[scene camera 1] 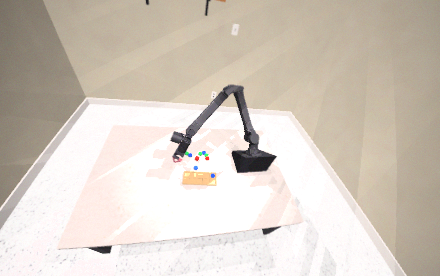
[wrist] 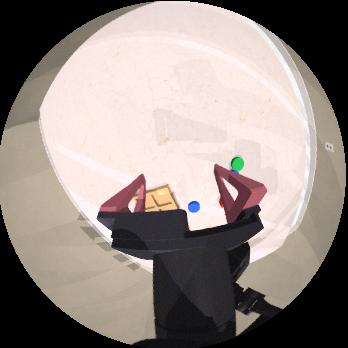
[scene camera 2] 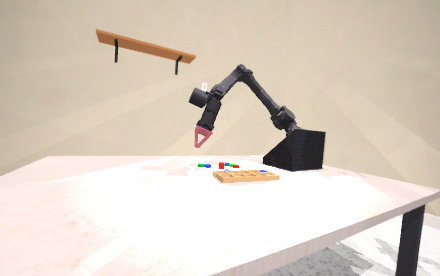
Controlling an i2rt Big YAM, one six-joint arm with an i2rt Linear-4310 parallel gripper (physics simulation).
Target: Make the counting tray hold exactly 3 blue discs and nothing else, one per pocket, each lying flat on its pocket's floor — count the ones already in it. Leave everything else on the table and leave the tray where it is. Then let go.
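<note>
The tan counting tray (scene camera 1: 199, 185) (scene camera 2: 250, 179) (wrist: 160, 198) lies on the table, partly hidden by the gripper in the wrist view. One blue disc (scene camera 1: 213, 176) (scene camera 2: 263, 171) is in an end pocket of the tray. A loose blue disc (scene camera 1: 195, 168) (wrist: 194, 206) lies beside the tray. Another blue disc (scene camera 1: 190, 155) (scene camera 2: 207, 166) (wrist: 235, 172) lies next to a green disc, and one more blue disc (scene camera 1: 204, 153) lies farther back among green ones. My gripper (scene camera 1: 177, 159) (scene camera 2: 197, 146) (wrist: 178, 171) is open and empty, above the table to the left of the loose discs in scene camera 1.
A green disc (scene camera 2: 201, 165) (wrist: 237, 163) lies at the left of the loose group. Two more green discs (scene camera 1: 200, 154) (scene camera 1: 206, 155) lie near the rear blue disc. A red block (scene camera 1: 197, 158) (scene camera 2: 221, 165) and another red piece (scene camera 1: 207, 158) (scene camera 2: 236, 166) lie close by.
</note>
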